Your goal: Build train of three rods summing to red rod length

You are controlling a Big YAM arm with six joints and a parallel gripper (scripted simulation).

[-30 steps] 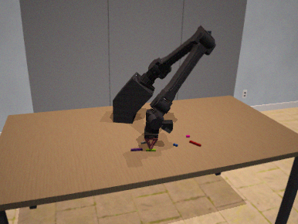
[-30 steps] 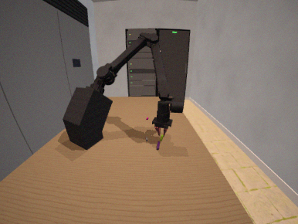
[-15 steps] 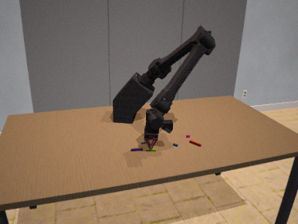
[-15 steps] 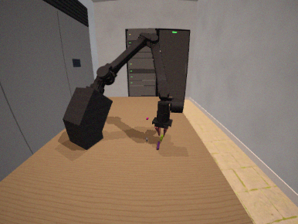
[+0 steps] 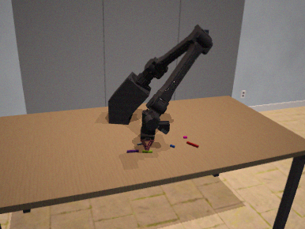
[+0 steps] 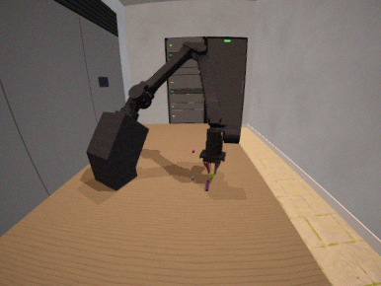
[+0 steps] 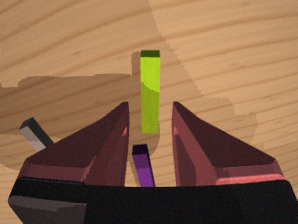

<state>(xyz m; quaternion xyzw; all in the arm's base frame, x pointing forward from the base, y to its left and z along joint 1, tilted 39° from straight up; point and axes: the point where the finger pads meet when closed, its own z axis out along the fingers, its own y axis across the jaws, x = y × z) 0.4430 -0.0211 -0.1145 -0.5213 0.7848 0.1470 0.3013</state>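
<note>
The lime rod lies 2 cm below my hand. Also, from my hand: grey rod: 9 cm behind, 1 cm to the right, 2 cm below; then purple rod: 2 cm behind, 7 cm to the right, 2 cm below; then red rod: 26 cm to the left, 2 cm below.
</note>
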